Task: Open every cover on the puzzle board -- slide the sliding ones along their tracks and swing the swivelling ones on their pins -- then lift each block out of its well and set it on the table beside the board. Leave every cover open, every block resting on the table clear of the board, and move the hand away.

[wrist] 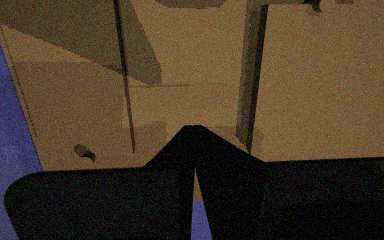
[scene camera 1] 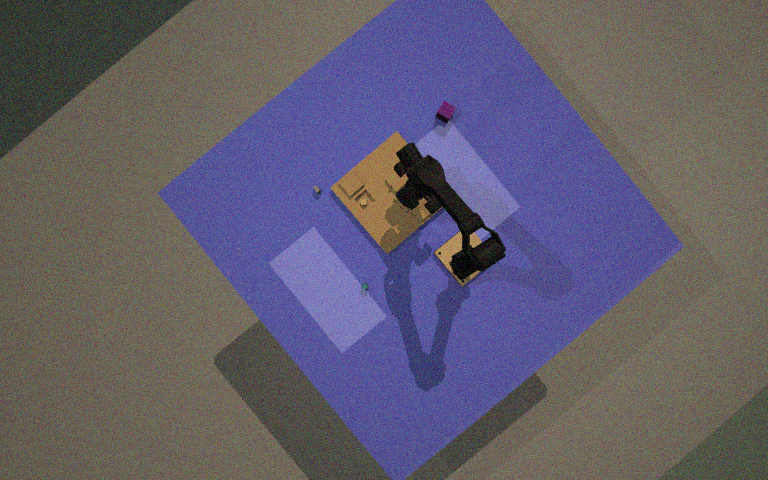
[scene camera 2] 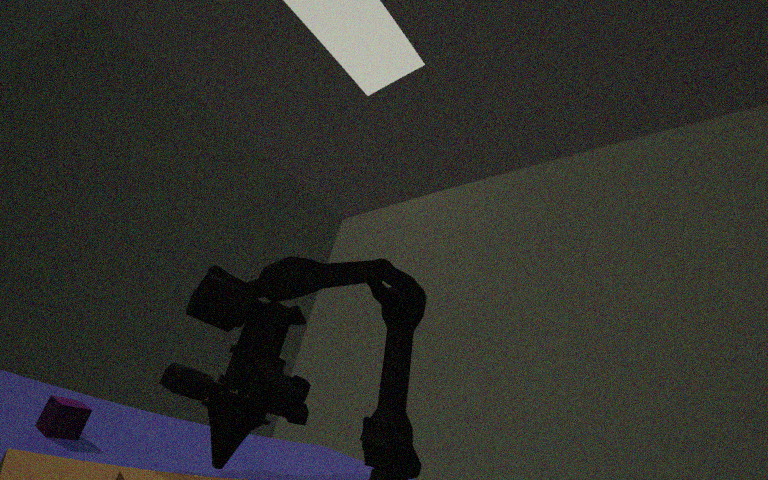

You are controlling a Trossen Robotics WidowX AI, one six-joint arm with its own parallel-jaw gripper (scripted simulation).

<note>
My gripper (scene camera 1: 417,188) is shut and holds nothing. Also in view: a tan puzzle board (scene camera 1: 382,217).
My gripper is seen too in the wrist view (wrist: 192,133). The tan puzzle board also shows in the wrist view (wrist: 159,112).
</note>
